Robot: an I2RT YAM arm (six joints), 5 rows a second.
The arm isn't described. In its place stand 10 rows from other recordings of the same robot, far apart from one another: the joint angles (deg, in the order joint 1, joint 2, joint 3, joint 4, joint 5, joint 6), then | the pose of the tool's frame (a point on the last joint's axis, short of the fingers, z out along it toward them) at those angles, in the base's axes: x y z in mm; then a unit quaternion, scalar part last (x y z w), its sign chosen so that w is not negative.
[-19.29, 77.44, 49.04, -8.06, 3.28, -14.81] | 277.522, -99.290, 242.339, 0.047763, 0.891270, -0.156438, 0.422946
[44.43, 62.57, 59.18, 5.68, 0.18, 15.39] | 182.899, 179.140, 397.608, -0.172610, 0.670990, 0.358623, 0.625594
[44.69, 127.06, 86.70, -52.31, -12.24, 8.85] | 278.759, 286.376, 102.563, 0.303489, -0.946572, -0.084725, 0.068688
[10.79, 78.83, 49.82, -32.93, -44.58, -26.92] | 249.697, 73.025, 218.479, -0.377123, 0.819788, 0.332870, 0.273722
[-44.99, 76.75, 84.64, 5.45, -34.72, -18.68] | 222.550, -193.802, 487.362, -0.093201, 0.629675, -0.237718, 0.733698
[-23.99, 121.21, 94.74, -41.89, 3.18, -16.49] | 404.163, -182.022, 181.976, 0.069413, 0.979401, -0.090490, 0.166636
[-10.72, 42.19, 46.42, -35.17, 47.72, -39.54] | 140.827, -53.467, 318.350, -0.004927, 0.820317, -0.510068, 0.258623
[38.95, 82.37, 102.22, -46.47, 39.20, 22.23] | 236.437, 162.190, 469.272, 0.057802, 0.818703, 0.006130, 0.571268
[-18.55, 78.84, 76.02, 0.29, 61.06, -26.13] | 281.797, -127.423, 416.356, 0.309278, 0.644226, -0.565840, 0.411272
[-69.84, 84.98, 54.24, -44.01, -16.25, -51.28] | 101.233, -246.831, 198.460, 0.139721, 0.971391, -0.045542, 0.186558
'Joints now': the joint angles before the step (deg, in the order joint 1, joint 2, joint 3, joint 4, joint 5, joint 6). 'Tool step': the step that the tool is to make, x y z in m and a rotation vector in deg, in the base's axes. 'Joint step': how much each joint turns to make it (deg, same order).
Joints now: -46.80, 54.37, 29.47, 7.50, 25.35, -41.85
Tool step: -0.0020, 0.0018, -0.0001, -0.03, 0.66, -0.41
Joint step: 0.02, -0.77, -0.21, -0.82, 0.57, -0.39
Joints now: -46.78, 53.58, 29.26, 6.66, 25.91, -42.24
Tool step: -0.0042, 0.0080, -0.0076, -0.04, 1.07, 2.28
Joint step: 0.44, -2.49, -2.56, -0.01, -1.51, -1.46
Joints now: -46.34, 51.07, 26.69, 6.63, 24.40, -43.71
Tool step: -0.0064, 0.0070, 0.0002, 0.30, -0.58, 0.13
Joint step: 0.01, -3.19, -0.91, -2.35, -0.31, 0.61
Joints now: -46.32, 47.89, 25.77, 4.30, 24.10, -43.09
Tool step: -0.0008, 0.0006, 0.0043, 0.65, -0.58, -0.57
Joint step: 0.00, -0.44, 1.06, -2.02, 0.27, 1.10
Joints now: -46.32, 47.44, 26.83, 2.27, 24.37, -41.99
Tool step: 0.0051, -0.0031, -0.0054, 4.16, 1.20, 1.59
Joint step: 0.10, 2.55, 1.34, -3.21, -2.10, 1.48
